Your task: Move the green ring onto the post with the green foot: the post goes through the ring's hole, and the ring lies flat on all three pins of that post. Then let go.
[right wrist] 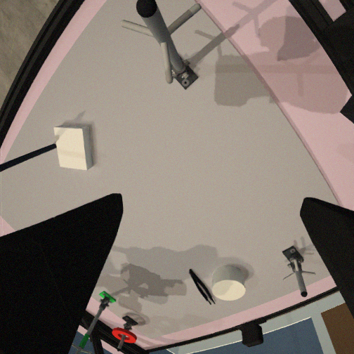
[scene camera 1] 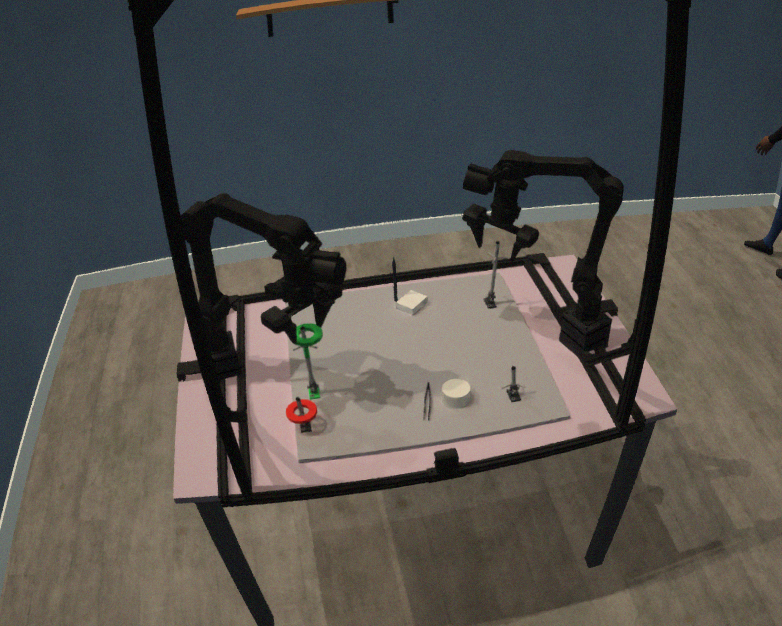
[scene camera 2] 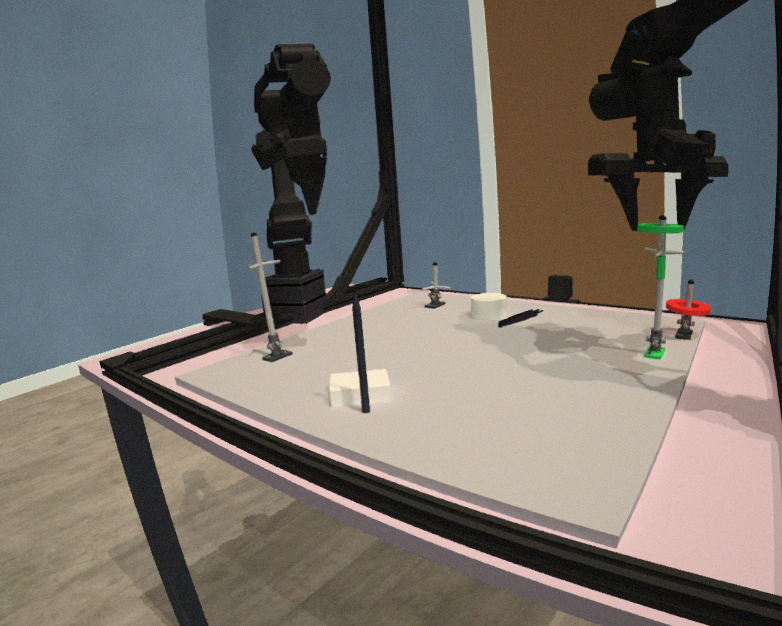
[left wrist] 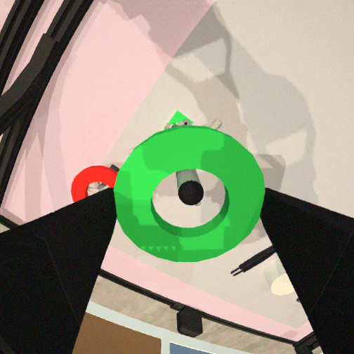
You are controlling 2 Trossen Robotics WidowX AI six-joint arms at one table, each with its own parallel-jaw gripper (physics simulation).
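Frame: origin at the left arm's base, x right, y ahead, z up, level; metres.
Seen in the pictures: left gripper, fingertip midpoint: (scene camera 1: 306,335) (scene camera 2: 658,230); right gripper, fingertip midpoint: (scene camera 1: 495,254) (scene camera 2: 312,212); left arm's base at its link origin: (scene camera 1: 215,345); right arm's base at its link origin: (scene camera 1: 587,315) (scene camera 2: 291,274).
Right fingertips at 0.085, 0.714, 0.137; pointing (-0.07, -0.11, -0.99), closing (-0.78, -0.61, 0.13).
Offsets run from my right fingertips to a thing's top centre, as dx, dy, dz. "*": to the spot under its first point.
My left gripper (scene camera 1: 307,331) (scene camera 2: 660,227) (left wrist: 189,196) is shut on the green ring @[+0.091, -0.500, -0.032] (scene camera 1: 318,335) (scene camera 2: 648,228) (left wrist: 190,147), one finger on each side. The ring is about level. The tip of the post @[* +0.088, -0.507, -0.149] (scene camera 1: 309,373) (scene camera 2: 658,303) (left wrist: 191,193) with the green foot @[+0.085, -0.504, -0.209] (scene camera 1: 314,394) (scene camera 2: 654,353) (left wrist: 178,119) (right wrist: 107,296) stands in the ring's hole and pokes slightly above it in scene camera 2. The ring is above the post's pins @[* +0.085, -0.524, -0.067] (scene camera 2: 675,251), with a gap below. My right gripper (scene camera 1: 496,250) (right wrist: 213,204) is open and empty, high near another tall post.
A red ring @[+0.187, -0.554, -0.161] (scene camera 1: 312,412) (scene camera 2: 688,311) (left wrist: 80,187) lies around a short post near the green foot. Another tall post @[* -0.081, +0.037, -0.136] (scene camera 1: 493,280) (scene camera 2: 264,293), a short post @[* +0.274, -0.080, -0.156] (scene camera 1: 513,378), a white cylinder @[+0.228, -0.203, -0.179] (scene camera 1: 456,392), tweezers @[+0.213, -0.270, -0.204] (scene camera 1: 427,403), a white block @[-0.160, -0.169, -0.194] (scene camera 1: 411,302) and an upright dark stick @[-0.199, -0.201, -0.074] (scene camera 1: 394,280) stand or lie elsewhere.
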